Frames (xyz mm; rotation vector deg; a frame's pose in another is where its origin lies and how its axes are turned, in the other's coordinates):
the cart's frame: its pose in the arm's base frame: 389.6 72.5 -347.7 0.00 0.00 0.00
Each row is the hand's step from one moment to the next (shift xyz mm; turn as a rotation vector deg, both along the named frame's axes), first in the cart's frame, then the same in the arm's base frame.
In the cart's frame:
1: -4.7 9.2 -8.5 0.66 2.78 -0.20
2: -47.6 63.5 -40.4 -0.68 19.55 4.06
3: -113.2 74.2 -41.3 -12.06 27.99 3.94
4: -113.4 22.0 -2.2 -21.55 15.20 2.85
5: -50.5 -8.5 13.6 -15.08 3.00 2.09
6: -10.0 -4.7 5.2 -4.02 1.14 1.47
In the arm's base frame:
1: -4.7 9.2 -8.5 0.66 2.78 -0.20
2: -47.6 63.5 -40.4 -0.68 19.55 4.06
3: -113.2 74.2 -41.3 -12.06 27.99 3.94
4: -113.4 22.0 -2.2 -21.55 15.20 2.85
5: -50.5 -8.5 13.6 -15.08 3.00 2.09
6: -10.0 -4.7 5.2 -4.02 1.14 1.47

